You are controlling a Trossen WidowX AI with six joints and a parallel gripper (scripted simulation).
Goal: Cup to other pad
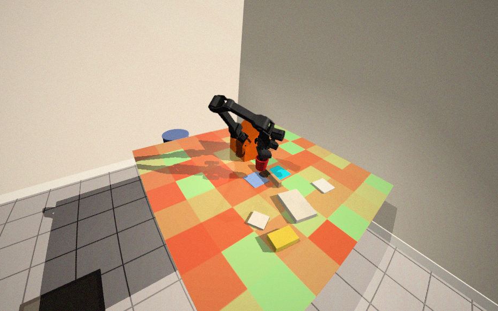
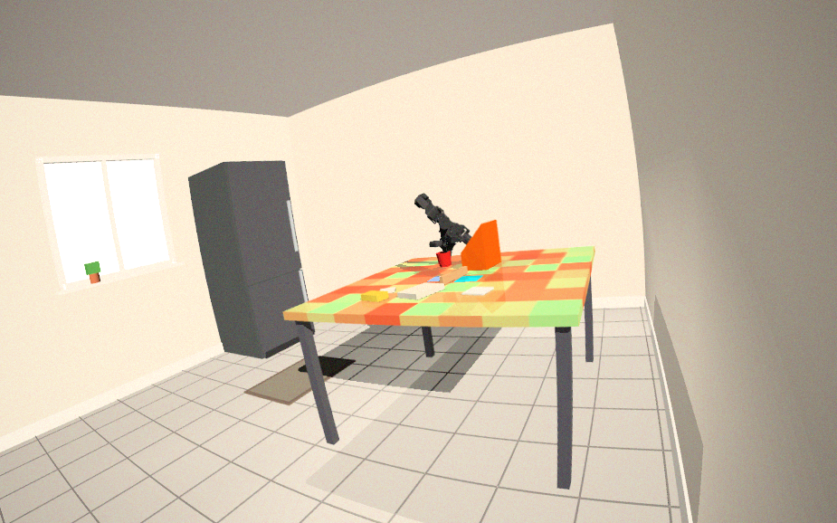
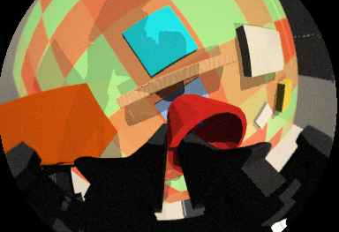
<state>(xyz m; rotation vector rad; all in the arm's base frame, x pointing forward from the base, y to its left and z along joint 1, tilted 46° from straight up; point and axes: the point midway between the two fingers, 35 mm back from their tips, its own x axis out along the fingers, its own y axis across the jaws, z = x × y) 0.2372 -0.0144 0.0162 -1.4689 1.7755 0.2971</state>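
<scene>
Right now my gripper tip is 120 mm to the right of the cyan pad, 110 mm above it and 50 mm short of it. The rest, counted from my gripper tip: red cup 30 mm ahead, 20 mm to the right; low wooden bar 90 mm below, 40 mm to the left, 40 mm ahead; blue-grey pad 110 mm below, 40 mm to the right, 30 mm ahead.
</scene>
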